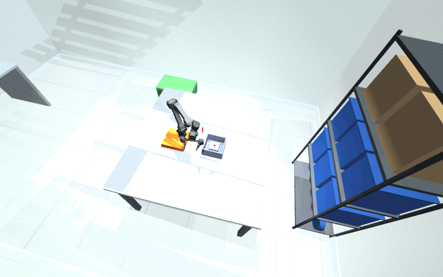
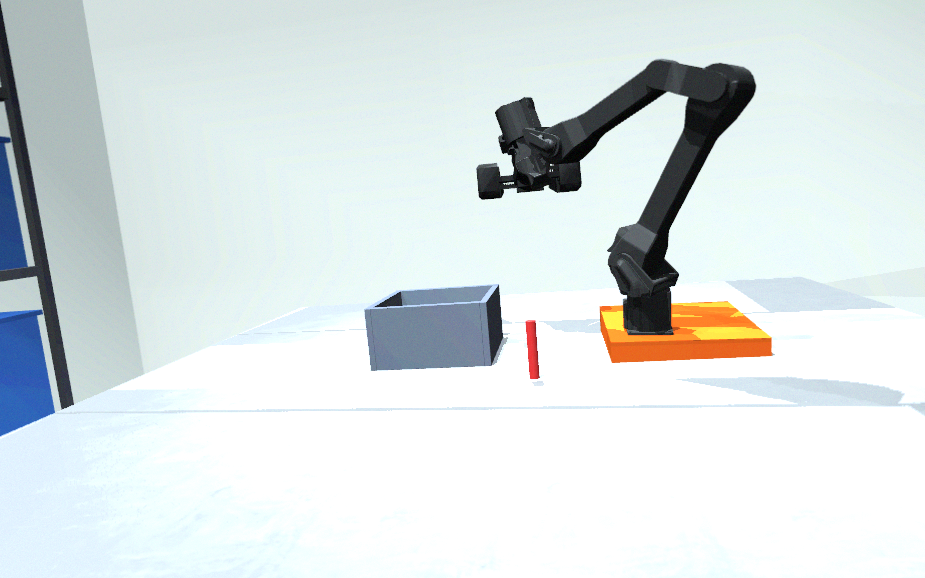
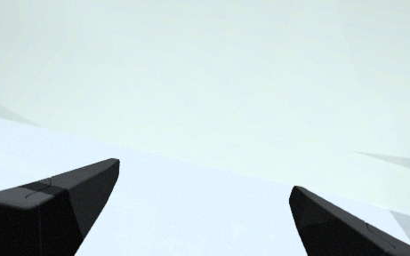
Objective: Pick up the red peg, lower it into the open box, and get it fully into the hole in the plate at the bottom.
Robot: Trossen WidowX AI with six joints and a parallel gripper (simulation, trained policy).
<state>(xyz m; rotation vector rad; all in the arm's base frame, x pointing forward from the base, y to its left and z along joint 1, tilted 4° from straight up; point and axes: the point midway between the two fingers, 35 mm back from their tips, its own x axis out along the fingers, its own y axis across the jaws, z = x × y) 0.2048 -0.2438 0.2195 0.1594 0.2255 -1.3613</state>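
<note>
Right now the red peg is 40 cm to the left of my gripper tip, 23 cm below it and 5 cm behind it. Round my gripper tip: grey box: 24 cm to the left, 24 cm below, 13 cm ahead.
</note>
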